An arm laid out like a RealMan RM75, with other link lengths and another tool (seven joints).
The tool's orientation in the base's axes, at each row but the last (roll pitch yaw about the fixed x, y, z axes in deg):
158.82 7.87 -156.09
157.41 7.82 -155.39
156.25 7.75 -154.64
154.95 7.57 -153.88
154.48 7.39 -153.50
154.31 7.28 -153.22
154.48 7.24 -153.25
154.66 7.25 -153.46
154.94 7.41 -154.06
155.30 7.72 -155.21
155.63 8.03 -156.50
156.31 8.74 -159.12
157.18 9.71 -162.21
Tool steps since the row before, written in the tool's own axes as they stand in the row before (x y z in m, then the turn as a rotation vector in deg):
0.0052 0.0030 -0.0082 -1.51 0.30 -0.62
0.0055 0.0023 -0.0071 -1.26 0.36 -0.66
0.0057 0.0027 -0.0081 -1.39 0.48 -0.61
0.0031 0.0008 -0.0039 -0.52 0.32 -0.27
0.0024 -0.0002 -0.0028 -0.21 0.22 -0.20
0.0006 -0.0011 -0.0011 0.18 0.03 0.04
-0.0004 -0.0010 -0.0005 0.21 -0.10 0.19
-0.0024 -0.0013 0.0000 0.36 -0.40 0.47
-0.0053 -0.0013 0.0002 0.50 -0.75 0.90
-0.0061 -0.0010 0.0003 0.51 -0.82 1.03
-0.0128 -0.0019 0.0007 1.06 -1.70 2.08
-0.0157 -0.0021 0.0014 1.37 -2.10 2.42
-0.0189 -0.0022 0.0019 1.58 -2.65 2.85
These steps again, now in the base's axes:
-0.0057 -0.0027 0.0079 1.26 0.62 0.89
-0.0056 -0.0032 0.0066 1.01 0.55 0.91
-0.0058 -0.0036 0.0077 1.07 0.72 0.93
-0.0028 -0.0024 0.0034 0.34 0.36 0.45
-0.0018 -0.0024 0.0021 0.10 0.18 0.30
0.0001 -0.0016 0.0004 -0.18 -0.04 -0.05
0.0009 -0.0008 0.0001 -0.16 -0.09 -0.24
0.0027 0.0000 -0.0002 -0.18 -0.27 -0.64
0.0053 0.0014 0.0000 -0.18 -0.42 -1.19
0.0059 0.0019 0.0001 -0.17 -0.43 -1.34
0.0124 0.0038 0.0004 -0.35 -0.91 -2.72
0.0153 0.0044 0.0003 -0.49 -1.21 -3.23
0.0186 0.0046 0.0006 -0.49 -1.56 -3.87

